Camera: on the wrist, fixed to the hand. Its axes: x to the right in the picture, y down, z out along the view.
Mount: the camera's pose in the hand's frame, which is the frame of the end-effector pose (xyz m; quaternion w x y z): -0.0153 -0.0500 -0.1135 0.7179 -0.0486 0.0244 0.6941
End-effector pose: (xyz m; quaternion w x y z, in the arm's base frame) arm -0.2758 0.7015 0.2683 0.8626 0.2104 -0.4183 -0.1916
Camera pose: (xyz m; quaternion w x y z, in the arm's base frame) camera -0.2013 0.6904 0.1686 0.7726 -0.1765 -0.4159 0.4460
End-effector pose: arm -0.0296 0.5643 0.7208 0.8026 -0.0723 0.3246 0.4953
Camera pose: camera -0.0431 0.4782 0.6312 0.2209 0.1223 0.2787 0.9266
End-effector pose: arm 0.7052 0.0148 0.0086 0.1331 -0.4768 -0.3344 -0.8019
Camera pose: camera 0.6097 -0.0251 -0.0614 0.6371 -0.5613 0.1331 -0.5112
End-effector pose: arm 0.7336 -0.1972 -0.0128 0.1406 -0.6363 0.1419 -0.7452
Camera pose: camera 0.6223 -0.1415 -0.0242 0.5837 -0.3469 0.5831 -0.4460
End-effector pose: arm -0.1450 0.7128 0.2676 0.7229 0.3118 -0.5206 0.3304
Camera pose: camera -0.0465 0.7713 0.2177 0.3175 -0.1807 -0.5885 0.7212
